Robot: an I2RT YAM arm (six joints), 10 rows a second.
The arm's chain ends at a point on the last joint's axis. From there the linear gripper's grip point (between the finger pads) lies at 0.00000 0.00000 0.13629 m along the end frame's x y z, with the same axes.
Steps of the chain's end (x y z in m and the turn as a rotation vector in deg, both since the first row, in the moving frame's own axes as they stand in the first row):
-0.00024, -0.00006, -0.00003, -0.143, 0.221, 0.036
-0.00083, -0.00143, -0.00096, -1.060, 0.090, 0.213
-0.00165, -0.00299, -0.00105, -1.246, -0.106, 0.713
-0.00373, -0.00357, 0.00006, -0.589, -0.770, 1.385
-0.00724, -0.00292, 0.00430, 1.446, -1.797, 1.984
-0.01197, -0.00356, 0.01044, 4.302, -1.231, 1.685
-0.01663, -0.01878, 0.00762, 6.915, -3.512, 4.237
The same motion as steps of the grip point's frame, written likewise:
0.00029, 0.00028, -0.00003, -0.143, 0.221, 0.036
-0.00062, 0.00109, -0.00098, -1.060, 0.090, 0.213
-0.00192, -0.00003, -0.00108, -1.246, -0.106, 0.713
-0.00558, -0.00219, 0.00004, -0.589, -0.770, 1.385
-0.01145, -0.00643, 0.00419, 1.446, -1.797, 1.984
-0.01474, -0.01382, 0.01002, 4.302, -1.231, 1.685
-0.02434, -0.03547, 0.00637, 6.915, -3.512, 4.237

